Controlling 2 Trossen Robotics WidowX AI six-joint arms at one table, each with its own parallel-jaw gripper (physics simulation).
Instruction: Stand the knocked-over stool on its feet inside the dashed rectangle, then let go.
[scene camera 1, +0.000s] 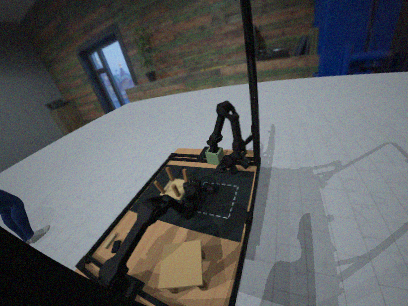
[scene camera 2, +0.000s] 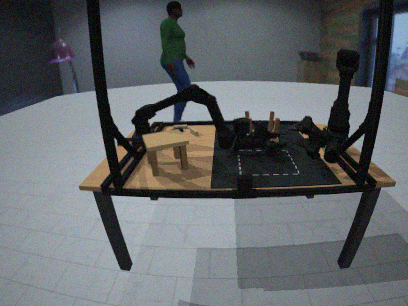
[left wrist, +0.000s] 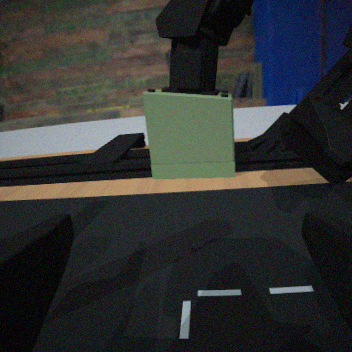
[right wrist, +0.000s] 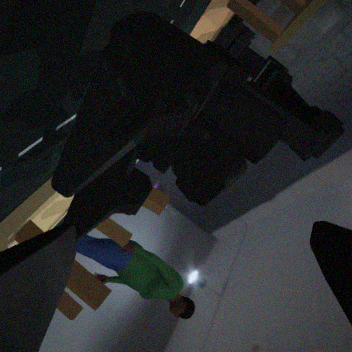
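The stool (scene camera 1: 173, 189) (scene camera 2: 271, 121) lies upside down on the black mat (scene camera 1: 227, 226) (scene camera 2: 225, 170) (left wrist: 105, 216), its wooden legs pointing up, just outside the dashed rectangle (scene camera 1: 232, 201) (scene camera 2: 272, 174) (left wrist: 220, 292). Its legs also show in the right wrist view (right wrist: 114, 232). My left gripper (scene camera 1: 203, 191) (scene camera 2: 274, 149) (left wrist: 190, 224) is open and empty. It sits low over the rectangle's corner beside the stool, which is out of the left wrist view. My right gripper (scene camera 1: 226, 165) (scene camera 2: 299, 127) is open and empty at the mat's far end.
A green block (scene camera 1: 214, 156) (left wrist: 190, 133) stands under the right arm's base. A small upright wooden table (scene camera 1: 181, 267) (scene camera 2: 164, 139) stands on the bare wood. Black frame posts (scene camera 1: 251, 76) (scene camera 2: 101, 91) rise at the table's edge. A person in green (scene camera 2: 172, 39) (right wrist: 150, 276) walks behind.
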